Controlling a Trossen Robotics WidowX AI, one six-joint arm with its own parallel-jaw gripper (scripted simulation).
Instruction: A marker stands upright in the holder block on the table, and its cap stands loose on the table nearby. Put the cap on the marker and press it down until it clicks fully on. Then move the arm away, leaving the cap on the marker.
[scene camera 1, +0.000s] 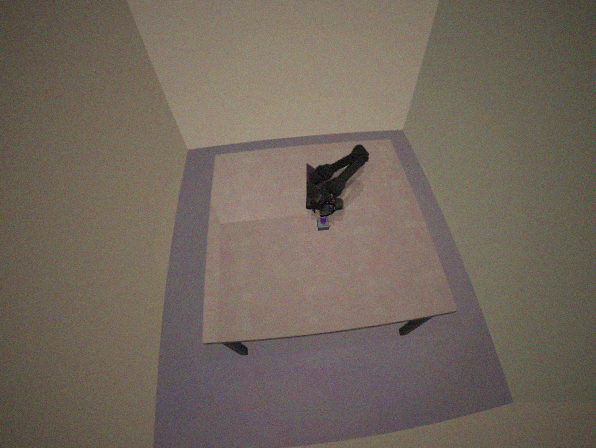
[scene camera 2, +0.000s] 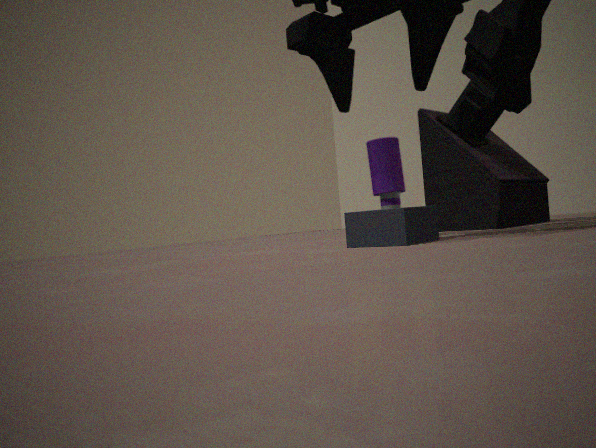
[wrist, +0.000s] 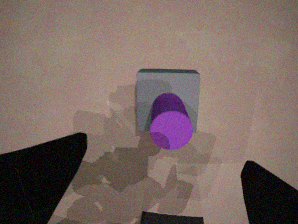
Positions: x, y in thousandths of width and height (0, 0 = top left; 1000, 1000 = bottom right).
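The gripper (scene camera 2: 637, 229) (wrist: 562, 703) is open and it's holding nothing. There's a purple cap as well: the cap (scene camera 2: 645, 347) (wrist: 576, 574).
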